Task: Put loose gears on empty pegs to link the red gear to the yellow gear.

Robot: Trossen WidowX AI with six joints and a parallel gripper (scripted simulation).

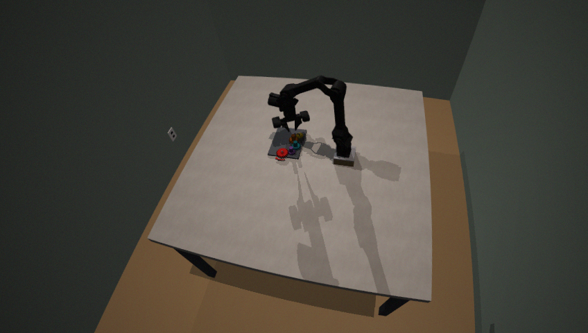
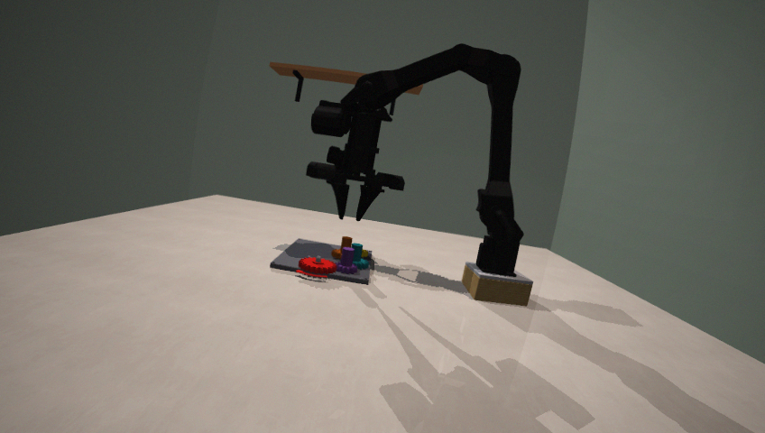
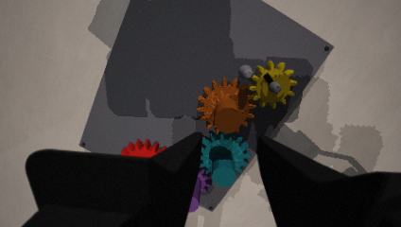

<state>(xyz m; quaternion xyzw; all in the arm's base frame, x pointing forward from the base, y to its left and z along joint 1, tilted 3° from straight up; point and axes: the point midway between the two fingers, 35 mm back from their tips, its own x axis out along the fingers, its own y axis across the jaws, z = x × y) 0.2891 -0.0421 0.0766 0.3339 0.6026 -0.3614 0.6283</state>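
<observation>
The orange gear is 6 cm below my gripper tip. From my gripper tip the other things lie so: red gear: 10 cm to the left, 7 cm below, 3 cm ahead; purple gear: 9 cm to the left, 6 cm below, 2 cm behind; teal gear: 6 cm below, 4 cm to the left, 3 cm behind.
</observation>
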